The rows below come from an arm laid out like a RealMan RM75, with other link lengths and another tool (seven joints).
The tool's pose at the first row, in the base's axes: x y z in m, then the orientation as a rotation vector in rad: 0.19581 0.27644 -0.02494 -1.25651 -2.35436 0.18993
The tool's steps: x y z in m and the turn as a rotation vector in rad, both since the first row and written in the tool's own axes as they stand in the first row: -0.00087 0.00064 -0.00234 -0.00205 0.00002 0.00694; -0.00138 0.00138 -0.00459 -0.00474 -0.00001 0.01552; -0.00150 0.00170 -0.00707 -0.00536 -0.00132 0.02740; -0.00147 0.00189 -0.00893 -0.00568 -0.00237 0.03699; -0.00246 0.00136 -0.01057 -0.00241 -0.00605 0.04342; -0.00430 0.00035 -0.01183 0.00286 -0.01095 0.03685; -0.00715 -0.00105 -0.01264 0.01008 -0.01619 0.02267; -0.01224 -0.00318 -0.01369 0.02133 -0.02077 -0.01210; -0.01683 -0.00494 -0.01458 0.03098 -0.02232 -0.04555; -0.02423 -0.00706 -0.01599 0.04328 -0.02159 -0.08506
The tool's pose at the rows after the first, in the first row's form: 0.19778 0.27588 -0.02337 -1.26579 -2.35104 0.18978; 0.19961 0.27568 -0.02180 -1.27734 -2.34699 0.18944; 0.20104 0.27554 -0.01975 -1.29209 -2.34123 0.19341; 0.20202 0.27550 -0.01816 -1.30389 -2.33645 0.19682; 0.20285 0.27423 -0.01686 -1.31074 -2.33442 0.20514; 0.20354 0.27204 -0.01603 -1.30136 -2.34055 0.21244; 0.20422 0.26884 -0.01580 -1.28198 -2.35075 0.21977; 0.20552 0.26338 -0.01586 -1.23571 -2.37074 0.22465; 0.20680 0.25855 -0.01602 -1.19101 -2.38734 0.22599; 0.20937 0.25118 -0.01654 -1.13716 -2.40354 0.22679
